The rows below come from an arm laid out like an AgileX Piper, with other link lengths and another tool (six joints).
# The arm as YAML. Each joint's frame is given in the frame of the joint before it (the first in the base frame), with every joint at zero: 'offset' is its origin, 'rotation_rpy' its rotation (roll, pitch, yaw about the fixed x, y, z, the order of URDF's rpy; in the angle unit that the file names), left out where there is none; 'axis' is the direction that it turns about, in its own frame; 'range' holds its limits. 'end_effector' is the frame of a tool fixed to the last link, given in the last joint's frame.
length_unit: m
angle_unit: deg
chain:
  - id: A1
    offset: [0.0, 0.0, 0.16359]
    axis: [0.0, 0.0, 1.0]
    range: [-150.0, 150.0]
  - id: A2
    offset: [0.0, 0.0, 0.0]
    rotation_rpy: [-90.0, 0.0, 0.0]
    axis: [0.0, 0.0, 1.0]
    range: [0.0, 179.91]
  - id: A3
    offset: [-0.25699, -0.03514, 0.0]
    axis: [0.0, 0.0, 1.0]
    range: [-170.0, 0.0]
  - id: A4
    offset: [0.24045, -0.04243, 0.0]
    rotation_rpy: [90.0, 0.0, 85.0]
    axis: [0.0, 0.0, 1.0]
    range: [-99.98, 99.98]
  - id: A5
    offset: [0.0, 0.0, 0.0]
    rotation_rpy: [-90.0, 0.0, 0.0]
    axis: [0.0, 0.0, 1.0]
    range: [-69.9, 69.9]
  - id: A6
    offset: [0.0, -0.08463, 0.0]
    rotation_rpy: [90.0, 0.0, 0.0]
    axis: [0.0, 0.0, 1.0]
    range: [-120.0, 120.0]
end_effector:
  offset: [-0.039, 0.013, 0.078]
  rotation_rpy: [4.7, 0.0, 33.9]
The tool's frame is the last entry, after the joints.
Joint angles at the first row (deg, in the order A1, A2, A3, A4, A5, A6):
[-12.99 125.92 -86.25 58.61 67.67 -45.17]
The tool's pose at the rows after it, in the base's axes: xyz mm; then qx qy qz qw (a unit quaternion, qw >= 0):
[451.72 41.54 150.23 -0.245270 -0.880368 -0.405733 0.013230]
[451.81 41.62 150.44 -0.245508 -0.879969 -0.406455 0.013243]
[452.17 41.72 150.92 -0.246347 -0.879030 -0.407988 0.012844]
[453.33 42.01 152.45 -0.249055 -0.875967 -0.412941 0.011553]
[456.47 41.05 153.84 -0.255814 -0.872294 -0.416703 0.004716]
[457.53 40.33 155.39 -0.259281 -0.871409 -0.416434 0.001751]
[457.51 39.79 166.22 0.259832 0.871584 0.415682 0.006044]
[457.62 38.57 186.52 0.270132 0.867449 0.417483 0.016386]
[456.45 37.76 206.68 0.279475 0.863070 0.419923 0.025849]
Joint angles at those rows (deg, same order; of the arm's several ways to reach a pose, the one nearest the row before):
[-12.99 125.91 -86.25 58.64 67.96 -45.16]
[-12.99 125.91 -86.25 58.74 67.98 -45.17]
[-12.99 125.91 -86.25 58.97 67.98 -45.16]
[-12.99 125.92 -86.25 59.72 67.98 -45.17]
[-12.99 125.91 -86.25 60.72 67.22 -45.17]
[-12.99 125.69 -86.25 60.85 66.88 -44.84]
[-12.99 124.14 -86.25 60.59 66.88 -43.88]
[-12.99 121.28 -86.25 60.50 66.88 -41.03]
[-12.99 118.44 -86.25 60.38 66.99 -38.20]

